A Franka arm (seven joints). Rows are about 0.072 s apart.
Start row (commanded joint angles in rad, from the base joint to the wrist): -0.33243 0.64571 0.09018 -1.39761 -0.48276 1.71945 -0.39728
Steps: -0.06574 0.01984 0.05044 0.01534 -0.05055 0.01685 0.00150; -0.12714 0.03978 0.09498 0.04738 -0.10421 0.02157 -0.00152; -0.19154 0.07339 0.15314 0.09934 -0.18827 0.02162 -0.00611; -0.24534 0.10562 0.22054 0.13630 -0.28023 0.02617 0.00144; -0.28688 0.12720 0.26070 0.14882 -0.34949 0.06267 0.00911; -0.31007 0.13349 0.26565 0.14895 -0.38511 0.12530 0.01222; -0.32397 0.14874 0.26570 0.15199 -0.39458 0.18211 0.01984
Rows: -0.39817 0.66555 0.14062 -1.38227 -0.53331 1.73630 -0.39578; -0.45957 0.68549 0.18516 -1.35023 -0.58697 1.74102 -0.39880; -0.52397 0.71910 0.24332 -1.29827 -0.67103 1.74107 -0.40339; -0.57777 0.75133 0.31072 -1.26131 -0.76299 1.74562 -0.39584; -0.61931 0.77291 0.35088 -1.24879 -0.83225 1.78212 -0.38817; -0.64250 0.77920 0.35583 -1.24866 -0.86787 1.84475 -0.38506; -0.65640 0.79445 0.35588 -1.24562 -0.87734 1.90156 -0.37744
